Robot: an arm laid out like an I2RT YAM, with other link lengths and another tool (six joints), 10 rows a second.
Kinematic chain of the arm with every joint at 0, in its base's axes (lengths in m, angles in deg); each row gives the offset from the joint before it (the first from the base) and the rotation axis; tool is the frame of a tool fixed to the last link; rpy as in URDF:
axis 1: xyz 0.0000 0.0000 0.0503 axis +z
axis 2: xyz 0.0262 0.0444 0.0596 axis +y
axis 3: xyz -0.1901 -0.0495 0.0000 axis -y
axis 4: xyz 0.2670 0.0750 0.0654 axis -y
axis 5: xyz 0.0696 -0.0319 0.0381 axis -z
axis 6: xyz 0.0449 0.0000 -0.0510 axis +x
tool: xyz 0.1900 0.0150 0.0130 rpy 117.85 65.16 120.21
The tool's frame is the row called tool.
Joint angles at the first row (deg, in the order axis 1, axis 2, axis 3, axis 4, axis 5, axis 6):
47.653 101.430 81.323 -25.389 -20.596 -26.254
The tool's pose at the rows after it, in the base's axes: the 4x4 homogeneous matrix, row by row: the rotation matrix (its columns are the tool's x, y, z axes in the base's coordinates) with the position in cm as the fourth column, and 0 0 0 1 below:
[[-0.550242, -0.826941, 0.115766, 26.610], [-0.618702, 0.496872, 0.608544, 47.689], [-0.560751, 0.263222, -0.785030, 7.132], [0, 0, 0, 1]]
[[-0.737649, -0.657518, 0.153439, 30.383], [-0.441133, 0.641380, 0.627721, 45.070], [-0.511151, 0.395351, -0.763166, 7.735], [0, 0, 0, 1]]
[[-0.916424, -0.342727, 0.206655, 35.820], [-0.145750, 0.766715, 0.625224, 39.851], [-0.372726, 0.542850, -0.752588, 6.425], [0, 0, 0, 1]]
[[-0.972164, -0.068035, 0.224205, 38.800], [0.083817, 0.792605, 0.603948, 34.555], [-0.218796, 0.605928, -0.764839, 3.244], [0, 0, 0, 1]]
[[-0.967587, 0.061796, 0.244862, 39.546], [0.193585, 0.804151, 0.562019, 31.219], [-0.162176, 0.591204, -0.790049, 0.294], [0, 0, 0, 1]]
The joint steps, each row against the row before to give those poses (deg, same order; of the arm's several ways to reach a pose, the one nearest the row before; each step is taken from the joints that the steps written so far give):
-0.896 -3.437 -2.690 1.337 1.333 7.352
-4.327 -2.838 -2.965 1.305 0.886 12.013
-7.358 -1.626 -3.729 0.861 1.041 15.354
-6.529 -0.320 -4.335 0.167 -0.127 9.914
-2.731 -0.629 -4.657 1.431 2.132 3.537

